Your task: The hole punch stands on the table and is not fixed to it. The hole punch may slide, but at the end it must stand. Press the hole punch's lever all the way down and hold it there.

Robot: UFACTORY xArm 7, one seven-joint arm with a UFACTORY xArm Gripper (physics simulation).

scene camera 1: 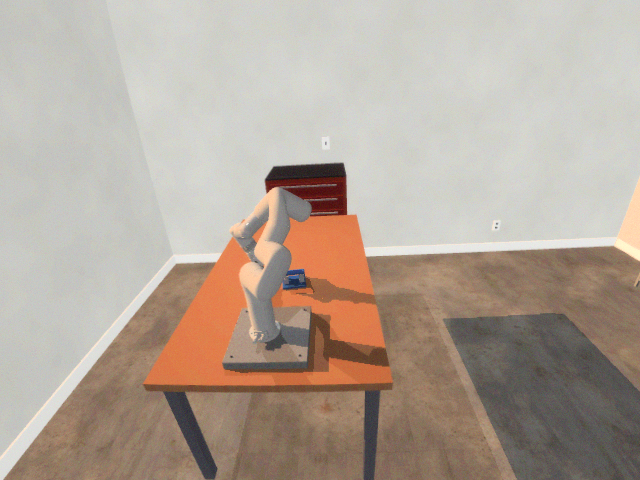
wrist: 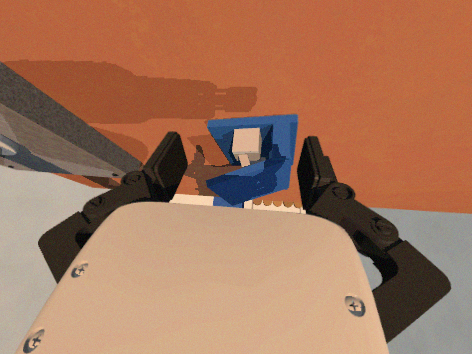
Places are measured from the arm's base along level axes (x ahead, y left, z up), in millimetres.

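Pixels of known places: gripper, fingertip midpoint: (wrist: 240, 150); arm's base, link origin: (scene camera 1: 265, 331).
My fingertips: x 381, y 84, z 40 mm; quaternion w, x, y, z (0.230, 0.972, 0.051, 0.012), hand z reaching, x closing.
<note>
Ahead of a thing's pixels: the offset from my fingertips to its top centre. Level surfaces: height alone.
The blue hole punch {dx +23, dy -119, dz +9 mm} (scene camera 1: 295, 283) (wrist: 284, 134) stands on the orange table just beyond the robot's base in the scene view. In the wrist view its base plate, a pale block and a darker blue part, which looks like the lever {dx +23, dy -119, dz +9 mm} (wrist: 237, 184), show between the fingers. The lever looks raised toward the camera, but its exact height is hard to tell. My gripper (wrist: 240, 150) is open and empty, with one finger on each side of the punch in the wrist view and apparently above it. In the scene view the arm hides the fingertips.
The grey base plate (scene camera 1: 268, 356) (wrist: 65, 120) of the arm is bolted to the near part of the table {dz -76 mm} (scene camera 1: 201, 335) (wrist: 380, 100). A red drawer cabinet (scene camera 1: 330, 192) stands behind the table's far edge. A dark mat (scene camera 1: 537, 372) lies on the floor to the right.
</note>
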